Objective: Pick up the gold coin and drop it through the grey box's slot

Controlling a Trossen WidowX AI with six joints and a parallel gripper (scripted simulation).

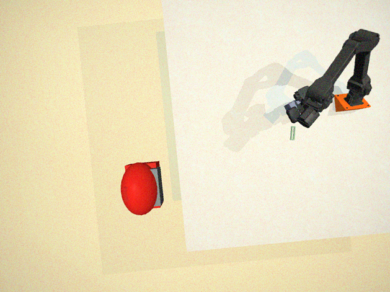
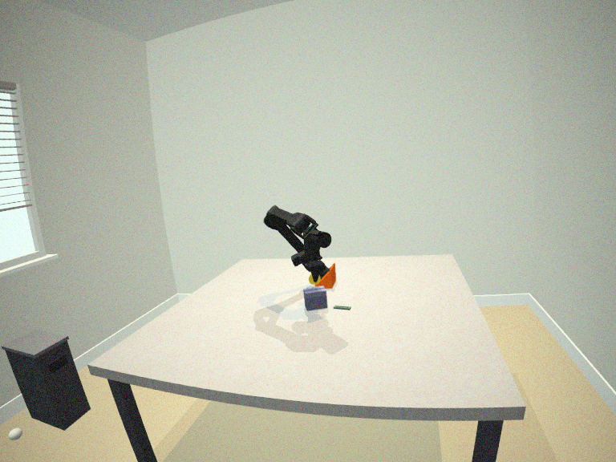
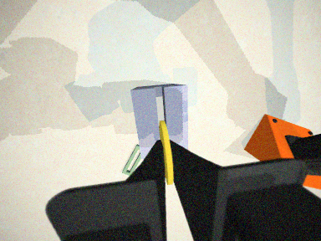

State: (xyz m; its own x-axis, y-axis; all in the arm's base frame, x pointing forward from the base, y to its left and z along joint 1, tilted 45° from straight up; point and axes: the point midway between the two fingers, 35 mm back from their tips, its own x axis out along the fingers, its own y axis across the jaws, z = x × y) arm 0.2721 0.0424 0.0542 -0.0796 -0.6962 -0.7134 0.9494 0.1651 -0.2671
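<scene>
Now: gripper tip 10 mm below the gold coin.
</scene>
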